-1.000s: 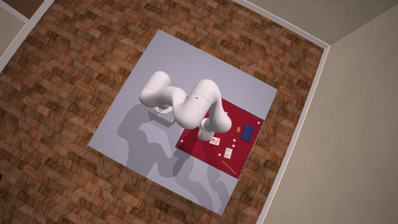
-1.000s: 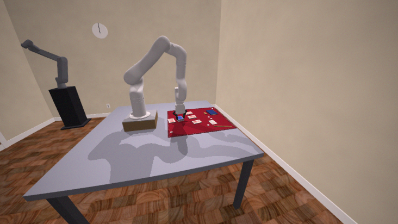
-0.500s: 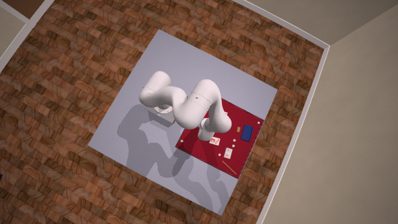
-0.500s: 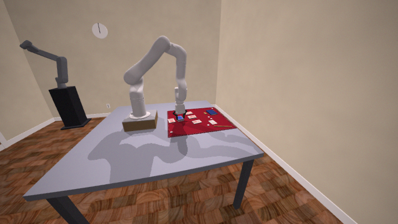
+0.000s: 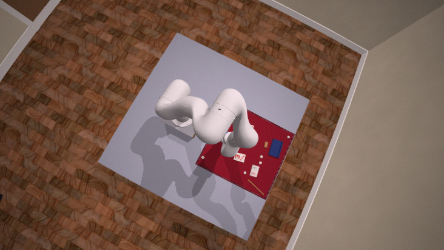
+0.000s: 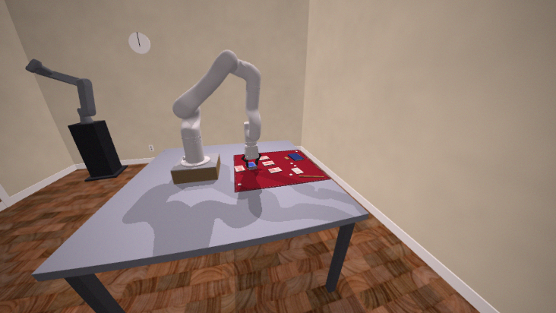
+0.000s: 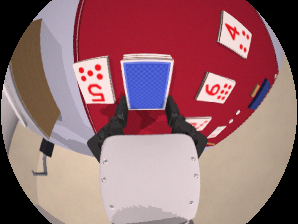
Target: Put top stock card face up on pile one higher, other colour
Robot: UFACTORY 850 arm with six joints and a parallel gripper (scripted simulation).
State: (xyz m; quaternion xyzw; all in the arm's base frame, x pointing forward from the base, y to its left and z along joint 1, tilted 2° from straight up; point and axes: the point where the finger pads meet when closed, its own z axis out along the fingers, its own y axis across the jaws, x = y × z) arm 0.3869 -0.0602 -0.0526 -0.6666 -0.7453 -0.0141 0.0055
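Now: the card 9 cm behind my hand, 2 cm to the left of it and 3 cm below it. Round my hand: pencil (36 cm ahead, 27 cm to the right, 3 cm below); red card cloth (19 cm ahead, 5 cm below).
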